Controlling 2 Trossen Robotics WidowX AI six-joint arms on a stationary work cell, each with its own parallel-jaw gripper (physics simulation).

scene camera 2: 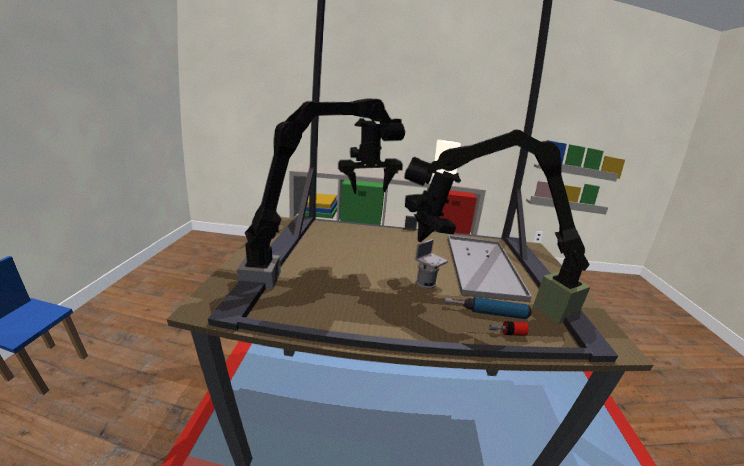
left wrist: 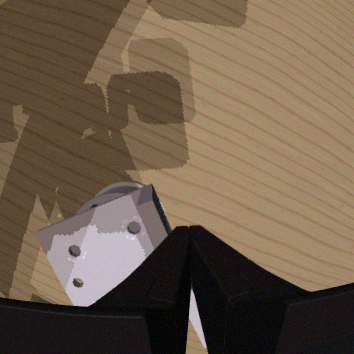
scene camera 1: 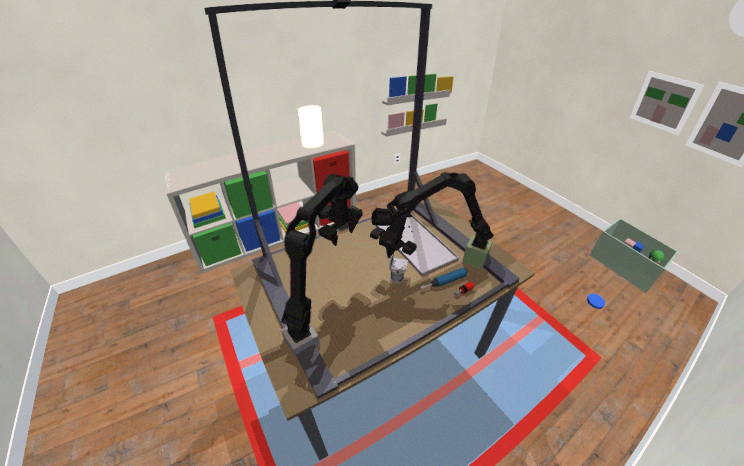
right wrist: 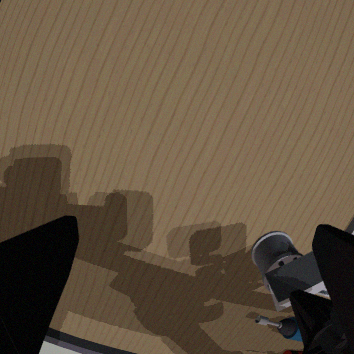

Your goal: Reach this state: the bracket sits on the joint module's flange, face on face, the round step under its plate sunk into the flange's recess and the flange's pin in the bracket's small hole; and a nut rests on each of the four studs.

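Where they show: left gripper, between the fingertips: [scene camera 2: 419, 241] [left wrist: 187, 236] [scene camera 1: 388, 257] [right wrist: 293, 292]; right gripper, between the fingertips: [scene camera 2: 369, 192] [scene camera 1: 343, 238] [right wrist: 200, 234]; left arm's base, origin of its link: [scene camera 2: 567, 281] [scene camera 1: 479, 243]; right arm's base, origin of its link: [scene camera 2: 259, 262] [scene camera 1: 299, 332].
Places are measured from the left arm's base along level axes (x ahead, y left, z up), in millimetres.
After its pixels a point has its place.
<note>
The grey bracket [scene camera 1: 399, 265] {y -261, x 301, z -20 mm} [scene camera 2: 433, 260] {y -261, x 293, z -22 mm} [left wrist: 107, 250] {y -264, x 306, z -21 mm} [right wrist: 295, 277] {y -299, x 313, z 1 mm} lies on top of the upright joint module [scene camera 1: 396, 276] {y -258, x 329, z -61 mm} [scene camera 2: 426, 277] {y -245, x 320, z -66 mm} [right wrist: 273, 248] {y -293, x 314, z -67 mm}, its second plate standing up. In the left wrist view its holed plate overhangs the module; I cannot tell whether step and pin are seated. No nuts show on it. Small nuts [scene camera 1: 410, 226] [scene camera 2: 467, 250] lie in the tray [scene camera 1: 439, 255] {y -160, x 67, z -97 mm} [scene camera 2: 488, 277] {y -226, x 80, z -97 mm}. My left gripper [scene camera 1: 390, 254] {y -301, x 326, z 25 mm} [scene camera 2: 422, 239] {y -301, x 326, z 25 mm} [left wrist: 187, 236] {y -301, x 326, z 25 mm} is shut and empty, just above the bracket. My right gripper [scene camera 1: 344, 236] {y -452, x 431, z 133 mm} [scene camera 2: 370, 189] {y -452, x 431, z 133 mm} [right wrist: 200, 234] {y -452, x 431, z 133 mm} is open and empty, high over the table.
A blue-handled driver [scene camera 1: 451, 277] {y -52, x 206, z -66 mm} [scene camera 2: 501, 307] {y -47, x 201, z -68 mm} and a short red-handled driver [scene camera 1: 466, 287] {y 24, x 226, z -68 mm} [scene camera 2: 516, 328] {y 33, x 221, z -74 mm} lie near the front right of the table, in front of the tray. Dark frame rails edge the table [scene camera 2: 351, 263] {y -444, x 480, z -101 mm}, with tall posts at the back.
</note>
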